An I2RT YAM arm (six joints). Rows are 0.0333 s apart.
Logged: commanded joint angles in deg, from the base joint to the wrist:
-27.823 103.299 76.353 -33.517 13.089 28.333
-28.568 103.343 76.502 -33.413 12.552 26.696
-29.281 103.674 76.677 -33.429 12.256 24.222
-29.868 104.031 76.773 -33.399 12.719 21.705
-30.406 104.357 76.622 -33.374 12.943 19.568
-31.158 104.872 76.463 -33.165 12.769 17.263
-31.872 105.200 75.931 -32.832 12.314 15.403
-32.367 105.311 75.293 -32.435 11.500 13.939
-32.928 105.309 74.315 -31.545 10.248 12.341
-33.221 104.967 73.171 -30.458 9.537 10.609
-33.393 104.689 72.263 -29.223 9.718 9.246
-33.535 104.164 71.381 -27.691 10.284 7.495
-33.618 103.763 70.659 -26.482 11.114 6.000
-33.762 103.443 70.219 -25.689 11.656 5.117
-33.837 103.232 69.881 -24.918 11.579 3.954
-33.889 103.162 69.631 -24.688 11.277 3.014
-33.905 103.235 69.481 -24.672 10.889 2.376
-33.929 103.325 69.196 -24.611 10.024 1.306
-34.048 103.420 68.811 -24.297 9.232 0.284
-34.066 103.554 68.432 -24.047 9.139 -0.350
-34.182 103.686 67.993 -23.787 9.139 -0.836
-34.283 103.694 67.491 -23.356 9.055 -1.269
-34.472 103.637 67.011 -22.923 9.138 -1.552
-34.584 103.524 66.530 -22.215 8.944 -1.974
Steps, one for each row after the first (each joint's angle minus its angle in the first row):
-0.745 0.044 0.149 0.104 -0.537 -1.637
-1.458 0.375 0.324 0.088 -0.833 -4.111
-2.045 0.732 0.420 0.118 -0.370 -6.628
-2.583 1.058 0.269 0.143 -0.146 -8.765
-3.335 1.573 0.110 0.352 -0.320 -11.070
-4.049 1.901 -0.422 0.685 -0.775 -12.930
-4.544 2.012 -1.060 1.082 -1.589 -14.394
-5.105 2.010 -2.038 1.972 -2.841 -15.992
-5.398 1.668 -3.182 3.059 -3.552 -17.724
-5.570 1.390 -4.090 4.294 -3.371 -19.087
-5.712 0.865 -4.972 5.826 -2.805 -20.838
-5.795 0.464 -5.694 7.035 -1.975 -22.333
-5.939 0.144 -6.134 7.828 -1.433 -23.216
-6.014 -0.067 -6.472 8.599 -1.510 -24.379
-6.066 -0.137 -6.722 8.829 -1.812 -25.319
-6.082 -0.064 -6.872 8.845 -2.200 -25.957
-6.106 0.026 -7.157 8.906 -3.065 -27.027
-6.225 0.121 -7.542 9.220 -3.857 -28.049
-6.243 0.255 -7.921 9.470 -3.950 -28.683
-6.359 0.387 -8.360 9.730 -3.950 -29.169
-6.460 0.395 -8.862 10.161 -4.034 -29.602
-6.649 0.338 -9.342 10.594 -3.951 -29.885
-6.761 0.225 -9.823 11.302 -4.145 -30.307

